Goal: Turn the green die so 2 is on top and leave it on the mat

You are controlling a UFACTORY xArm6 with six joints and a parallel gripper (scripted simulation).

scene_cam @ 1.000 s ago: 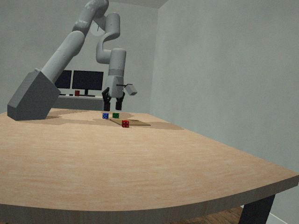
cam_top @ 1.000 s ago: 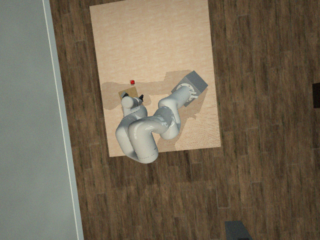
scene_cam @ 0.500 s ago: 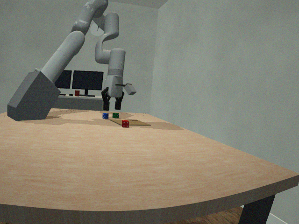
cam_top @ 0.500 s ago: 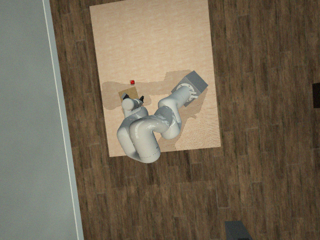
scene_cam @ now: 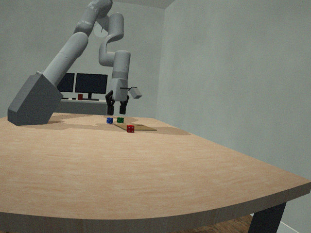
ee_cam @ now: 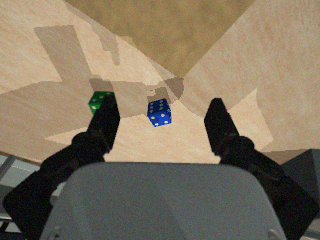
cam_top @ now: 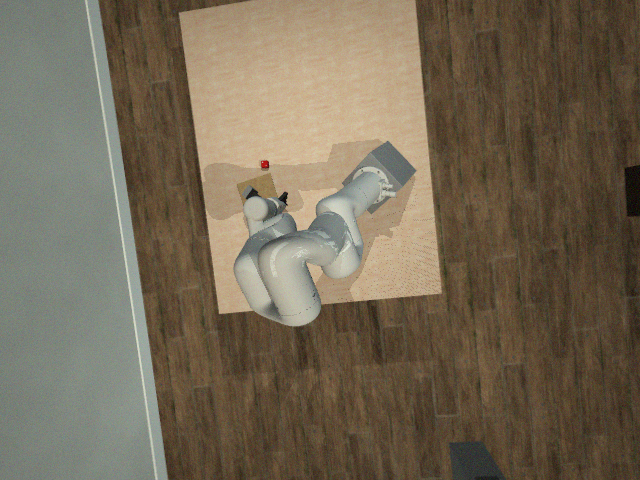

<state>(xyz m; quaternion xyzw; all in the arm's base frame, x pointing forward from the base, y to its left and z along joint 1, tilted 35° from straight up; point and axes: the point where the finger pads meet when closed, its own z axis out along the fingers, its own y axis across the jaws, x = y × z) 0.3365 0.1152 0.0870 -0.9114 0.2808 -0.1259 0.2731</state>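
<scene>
Now: the blue die 40 mm below my hand, 30 mm behind it and 20 mm to the left of it. From my hand the other things lie so: tan mat (90 mm ahead, 50 mm to the right, 50 mm below); then red die (170 mm to the right, 80 mm ahead, 40 mm below); then green die (80 mm to the left, 40 mm below, 10 mm ahead).
</scene>
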